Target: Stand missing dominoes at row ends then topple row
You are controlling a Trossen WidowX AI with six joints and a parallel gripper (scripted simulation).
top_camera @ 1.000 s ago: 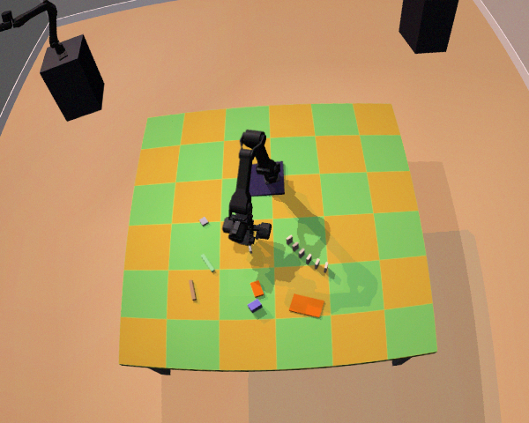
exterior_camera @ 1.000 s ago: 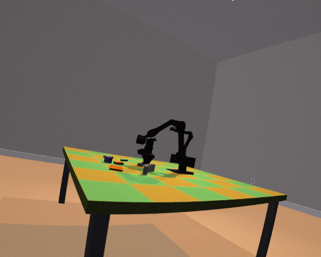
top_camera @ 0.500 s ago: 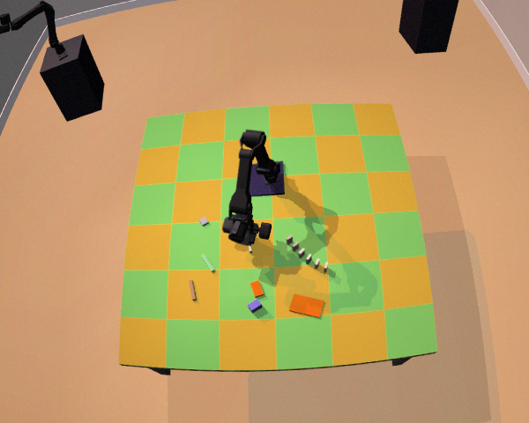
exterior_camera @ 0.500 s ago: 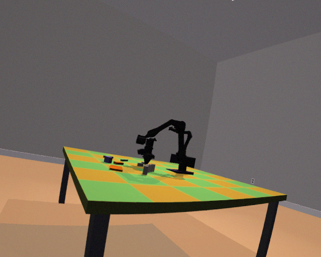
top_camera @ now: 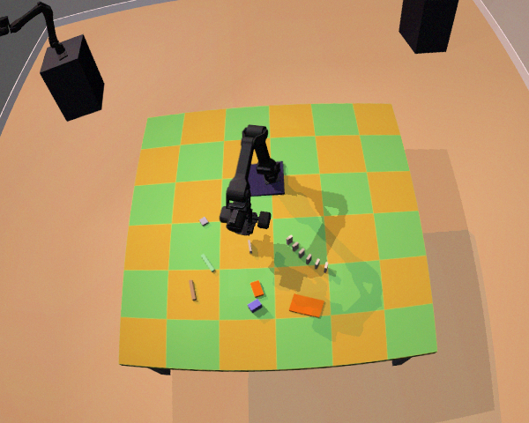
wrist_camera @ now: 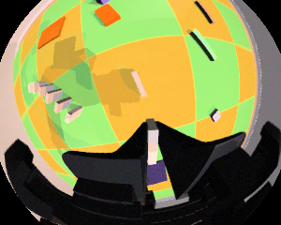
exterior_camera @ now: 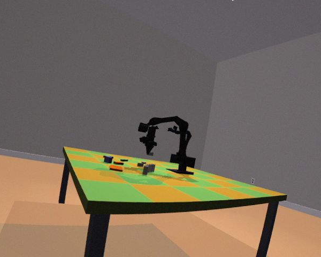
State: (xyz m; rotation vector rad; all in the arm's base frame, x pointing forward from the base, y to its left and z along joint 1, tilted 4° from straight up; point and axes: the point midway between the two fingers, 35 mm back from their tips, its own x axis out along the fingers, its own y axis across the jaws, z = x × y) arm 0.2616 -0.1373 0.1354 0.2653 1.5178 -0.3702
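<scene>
The green bar lies 190 mm to the right of my gripper tip, 90 mm below it and 70 mm ahead of it. From my gripper tip the other things lie so: grey block (180 mm to the right, 120 mm behind, 90 mm below); purple block (300 mm ahead, 80 mm below, 40 mm to the right); orange block (220 mm ahead, 90 mm below, 20 mm to the right).
</scene>
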